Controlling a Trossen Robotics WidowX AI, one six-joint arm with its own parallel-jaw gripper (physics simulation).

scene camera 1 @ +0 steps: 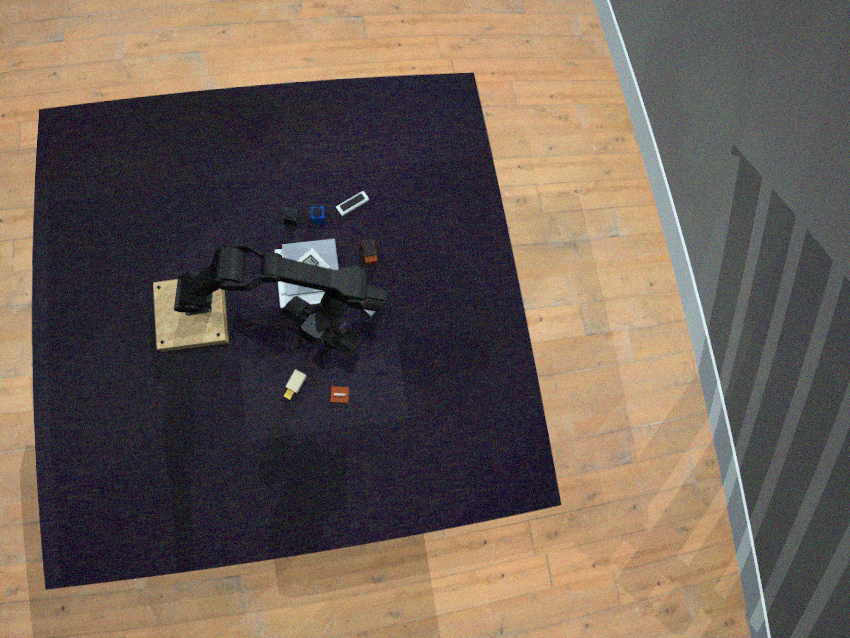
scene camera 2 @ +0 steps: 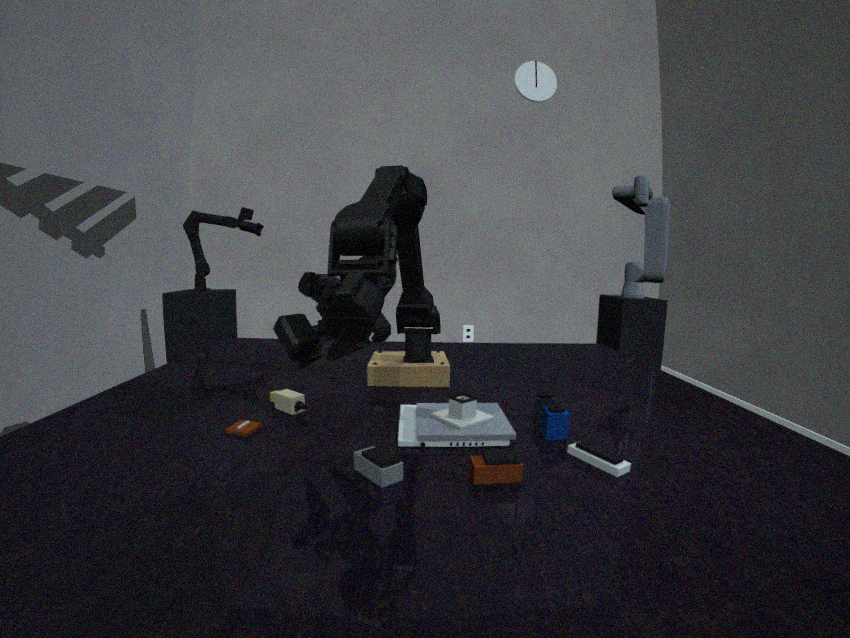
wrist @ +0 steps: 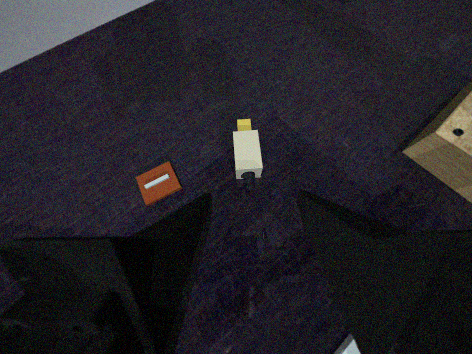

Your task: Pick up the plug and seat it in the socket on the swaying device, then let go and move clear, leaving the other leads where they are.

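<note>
The plug (scene camera 1: pixel 295 381) (scene camera 2: pixel 288 401) (wrist: pixel 247 152), a cream block with a yellow tip and a black stub at its rear, lies on the dark mat. My gripper (wrist: pixel 254 198) is open and empty; in the wrist view the plug lies beyond the gap between the fingertips, apart from them. In scene camera 1 the arm is above the device and partly hides it. The device is a pale grey slab (scene camera 1: pixel 322 244) (scene camera 2: pixel 497 427) on a white base, with a tilted white plate on top that carries the small square socket (scene camera 2: pixel 462 407).
An orange square with a white bar (scene camera 1: pixel 339 394) (scene camera 2: pixel 243 428) (wrist: pixel 159 183) lies near the plug. Around the device are a grey block (scene camera 2: pixel 378 466), an orange block (scene camera 1: pixel 369 251) (scene camera 2: pixel 496 471), a blue block (scene camera 1: pixel 317 214) (scene camera 2: pixel 556 424), a black block (scene camera 1: pixel 290 216) and a long white piece (scene camera 1: pixel 340 209) (scene camera 2: pixel 617 468).
</note>
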